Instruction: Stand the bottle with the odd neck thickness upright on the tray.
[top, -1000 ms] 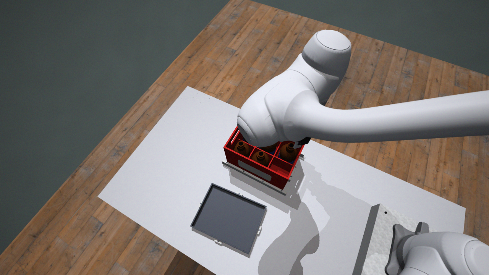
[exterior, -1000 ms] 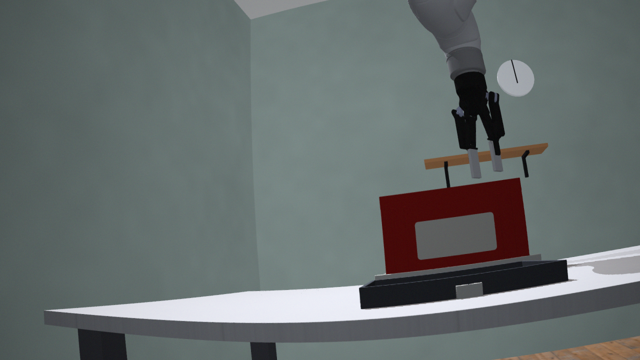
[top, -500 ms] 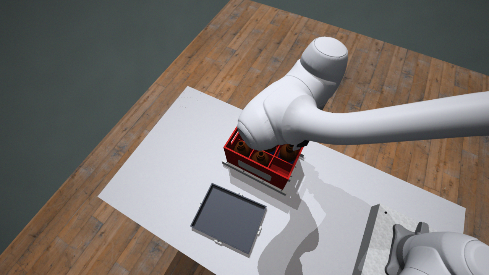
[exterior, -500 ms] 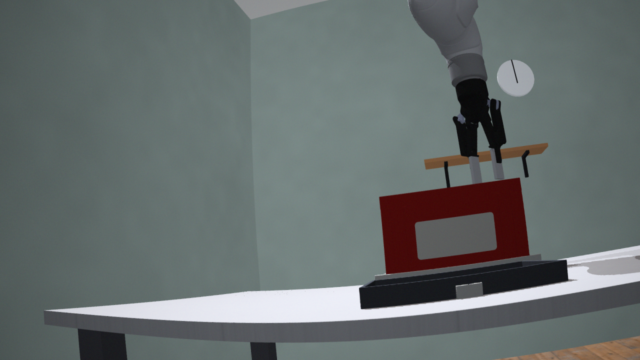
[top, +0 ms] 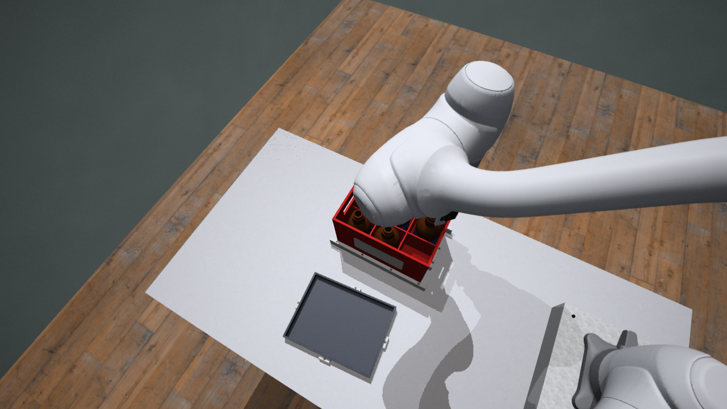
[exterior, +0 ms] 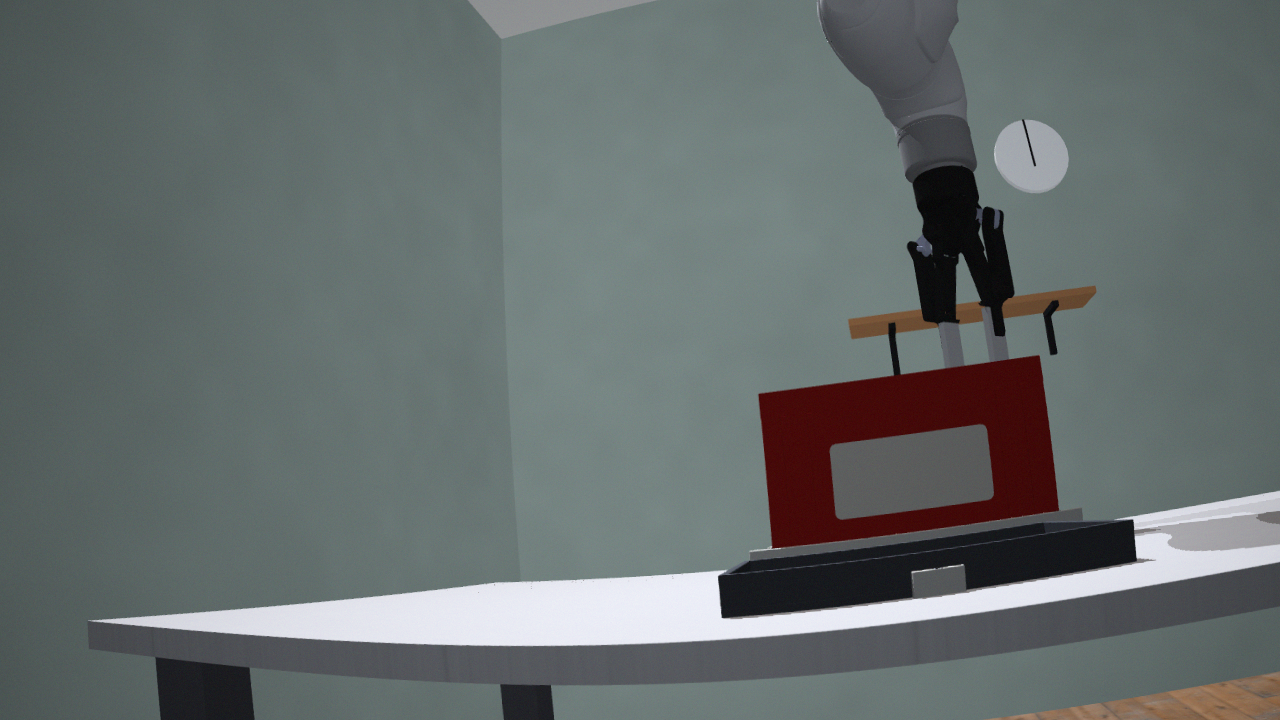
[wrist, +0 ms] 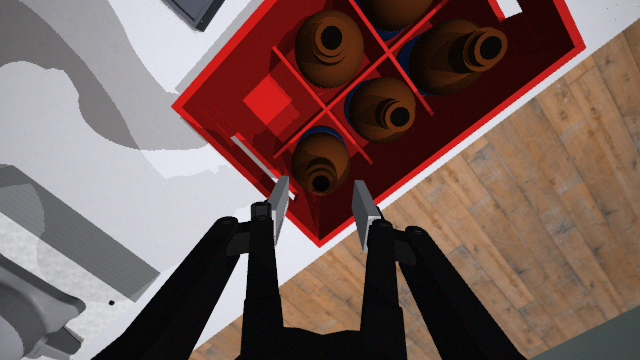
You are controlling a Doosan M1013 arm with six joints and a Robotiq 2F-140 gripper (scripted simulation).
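The crate is 90 mm ahead of my hand, 40 mm to the left of it and 130 mm below it. The rest, counted from my hand: dark tray 110 mm ahead, 330 mm to the left, 200 mm below.
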